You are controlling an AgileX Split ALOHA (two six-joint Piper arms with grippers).
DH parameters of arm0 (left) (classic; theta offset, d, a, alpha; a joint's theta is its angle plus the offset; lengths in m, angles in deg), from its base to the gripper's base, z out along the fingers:
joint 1: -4.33 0.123 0 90
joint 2: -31.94 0 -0.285 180
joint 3: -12.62 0 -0.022 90
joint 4: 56.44 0.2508 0 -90
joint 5: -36.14 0 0.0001 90
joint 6: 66.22 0.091 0 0
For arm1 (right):
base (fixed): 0 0 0 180
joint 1: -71.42 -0.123 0 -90
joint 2: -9.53 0 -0.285 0
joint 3: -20.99 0 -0.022 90
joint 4: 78.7 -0.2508 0 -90
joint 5: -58.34 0 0.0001 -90
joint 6: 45.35 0.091 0 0
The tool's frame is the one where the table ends.
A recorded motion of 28 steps. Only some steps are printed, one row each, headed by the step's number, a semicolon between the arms.
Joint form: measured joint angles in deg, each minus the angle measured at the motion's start. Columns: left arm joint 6, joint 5, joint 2, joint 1, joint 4, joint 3; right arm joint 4, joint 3, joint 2, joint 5, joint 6, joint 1.
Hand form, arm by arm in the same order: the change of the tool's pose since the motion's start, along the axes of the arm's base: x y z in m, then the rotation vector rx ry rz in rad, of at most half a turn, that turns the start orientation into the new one. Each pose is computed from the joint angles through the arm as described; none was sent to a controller.
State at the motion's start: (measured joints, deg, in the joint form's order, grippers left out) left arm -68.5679 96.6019 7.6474 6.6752 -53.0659 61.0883; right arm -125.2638 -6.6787 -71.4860 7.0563 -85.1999 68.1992
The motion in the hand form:
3: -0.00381 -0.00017 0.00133 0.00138 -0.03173 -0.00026; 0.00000 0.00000 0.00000 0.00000 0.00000 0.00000
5: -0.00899 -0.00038 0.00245 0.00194 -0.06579 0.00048; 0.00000 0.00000 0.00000 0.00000 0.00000 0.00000
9: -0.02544 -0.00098 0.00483 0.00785 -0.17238 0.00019; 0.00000 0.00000 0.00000 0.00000 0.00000 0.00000
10: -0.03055 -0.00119 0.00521 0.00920 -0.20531 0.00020; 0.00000 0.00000 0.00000 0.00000 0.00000 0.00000
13: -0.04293 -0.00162 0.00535 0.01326 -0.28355 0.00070; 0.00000 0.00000 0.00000 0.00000 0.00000 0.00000
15: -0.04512 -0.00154 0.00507 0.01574 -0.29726 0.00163; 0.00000 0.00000 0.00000 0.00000 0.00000 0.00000
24: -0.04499 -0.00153 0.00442 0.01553 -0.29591 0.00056; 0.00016 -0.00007 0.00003 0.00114 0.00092 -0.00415
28: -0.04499 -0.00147 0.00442 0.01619 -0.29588 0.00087; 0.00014 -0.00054 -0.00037 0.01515 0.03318 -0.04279
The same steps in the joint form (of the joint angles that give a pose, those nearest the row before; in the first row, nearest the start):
3: 0.00 -0.27 1.55 0.00 0.00 0.00; 0.00 0.00 0.00 0.00 0.00 0.00
5: -0.06 -0.26 3.51 0.00 0.00 0.00; 0.00 0.00 0.00 0.00 0.00 0.00
9: -0.01 -0.26 9.62 0.00 0.05 0.00; 0.00 0.00 0.00 0.00 0.00 0.00
10: -0.01 -0.26 11.51 0.00 0.05 0.00; 0.00 0.00 0.00 0.00 0.00 0.00
13: -0.01 -0.21 16.05 0.00 0.11 0.00; 0.00 0.00 0.00 0.00 0.00 0.00
15: -0.01 -0.21 16.89 0.00 0.23 0.05; 0.00 0.00 0.00 0.00 0.00 0.00
24: -0.01 -0.21 16.95 -0.06 0.23 0.18; 0.00 0.00 0.00 0.11 0.23 0.00
28: -0.01 -0.21 16.95 -0.06 0.27 0.18; 0.48 0.00 0.00 0.18 3.50 0.00

